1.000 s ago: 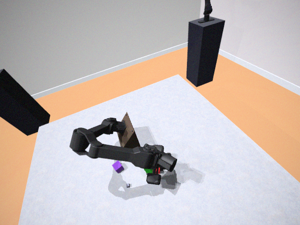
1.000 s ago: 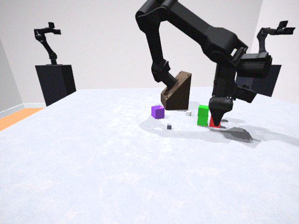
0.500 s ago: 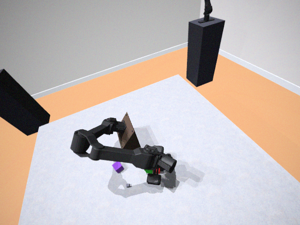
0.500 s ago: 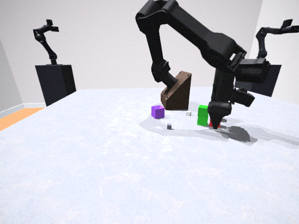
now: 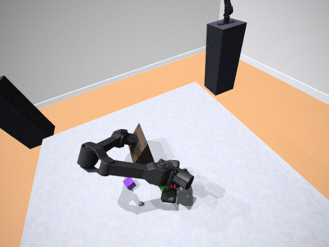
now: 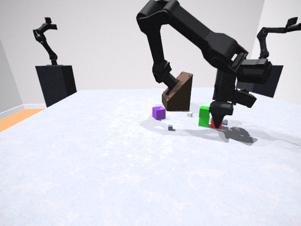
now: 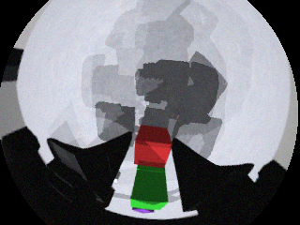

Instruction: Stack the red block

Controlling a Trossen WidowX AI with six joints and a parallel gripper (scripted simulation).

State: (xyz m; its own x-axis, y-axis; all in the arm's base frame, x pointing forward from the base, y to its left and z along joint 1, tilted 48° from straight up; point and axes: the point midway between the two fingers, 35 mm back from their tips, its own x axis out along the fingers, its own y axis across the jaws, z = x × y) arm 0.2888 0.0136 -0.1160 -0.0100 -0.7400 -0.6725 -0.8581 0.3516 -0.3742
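Now: gripper tip 110 mm past the small white cube and 60 mm to the left of it. The rest, counted from my gripper tip: small grey cube: 10 mm ahead, 170 mm to the right; then red block: 10 mm above; then purple cube: 100 mm behind, 200 mm to the right, 10 mm above.
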